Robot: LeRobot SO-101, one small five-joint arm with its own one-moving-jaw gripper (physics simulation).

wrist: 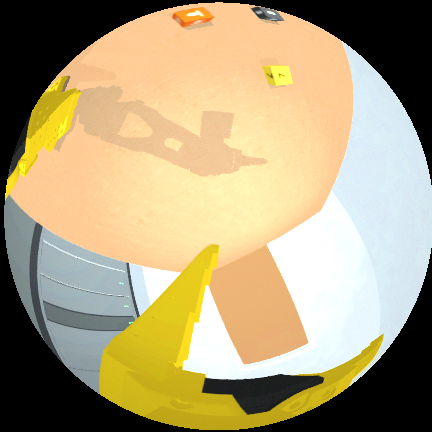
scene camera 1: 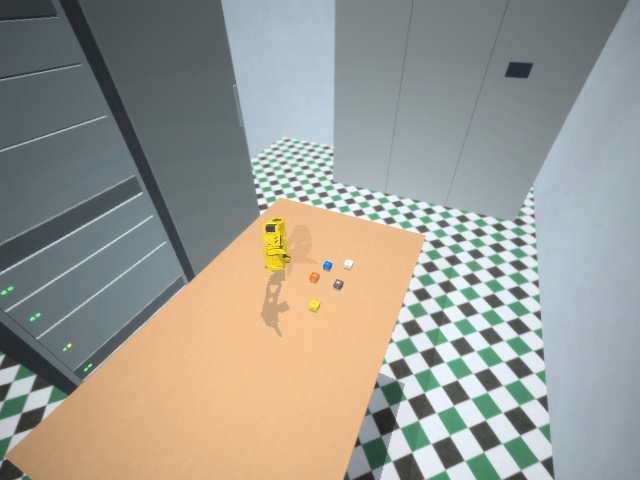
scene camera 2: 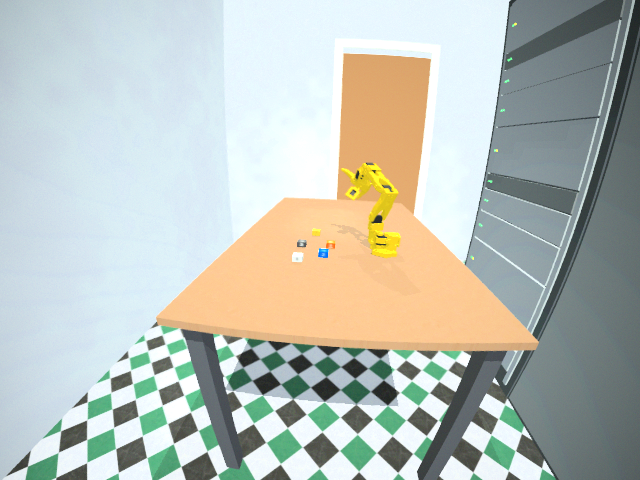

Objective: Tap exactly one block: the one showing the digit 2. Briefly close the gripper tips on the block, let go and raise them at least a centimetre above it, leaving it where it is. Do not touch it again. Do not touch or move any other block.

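Note:
Five small blocks lie apart on the table: yellow (scene camera 1: 314, 305) (scene camera 2: 316, 232) (wrist: 277, 75), orange (scene camera 1: 314, 277) (scene camera 2: 330, 244) (wrist: 192, 17), black (scene camera 1: 338, 284) (scene camera 2: 301, 243) (wrist: 269, 13), blue (scene camera 1: 327, 265) (scene camera 2: 323, 253) and white (scene camera 1: 348, 264) (scene camera 2: 297, 257). The marks on them are too small or slanted to read surely, so I cannot tell which shows the 2. The blue and white blocks do not show in the wrist view. My gripper (scene camera 2: 345, 181) (wrist: 299, 291) is wide open and empty, raised high above the table, away from all the blocks.
The wooden table (scene camera 1: 227, 372) (scene camera 2: 336, 304) (wrist: 150, 215) carries the yellow arm's base (scene camera 2: 385, 246), beside the blocks. A grey rack (scene camera 2: 535, 155) stands past the table's long edge on the arm's side. The arm's shadow falls on the table.

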